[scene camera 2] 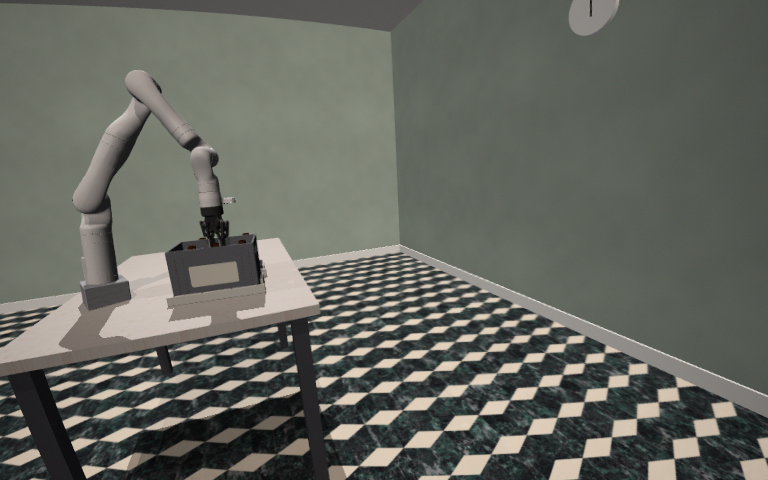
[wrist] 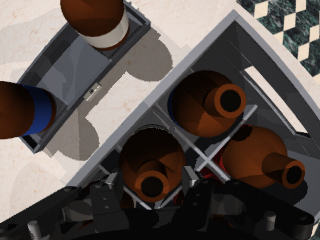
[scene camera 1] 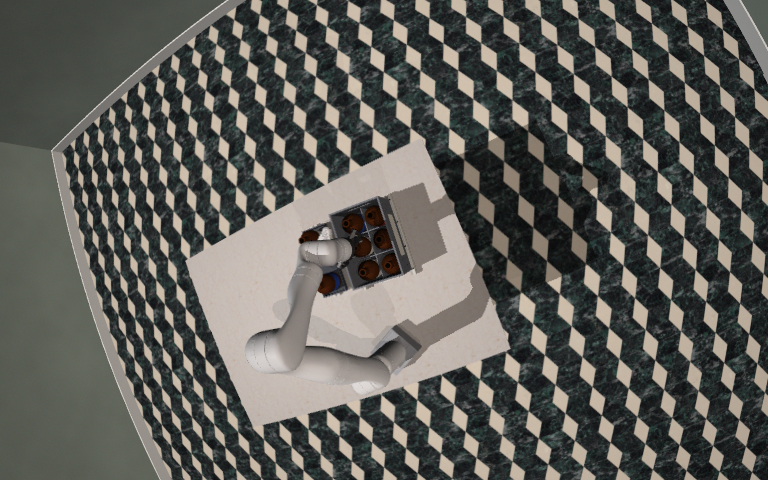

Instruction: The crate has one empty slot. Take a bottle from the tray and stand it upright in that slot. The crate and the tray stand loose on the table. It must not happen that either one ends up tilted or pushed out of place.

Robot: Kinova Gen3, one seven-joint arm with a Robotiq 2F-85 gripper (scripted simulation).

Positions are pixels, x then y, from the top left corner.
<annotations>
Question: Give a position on a brown bottle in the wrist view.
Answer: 151, 156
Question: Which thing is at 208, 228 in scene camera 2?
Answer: My gripper.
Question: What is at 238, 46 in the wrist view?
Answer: A grey crate.
</annotations>
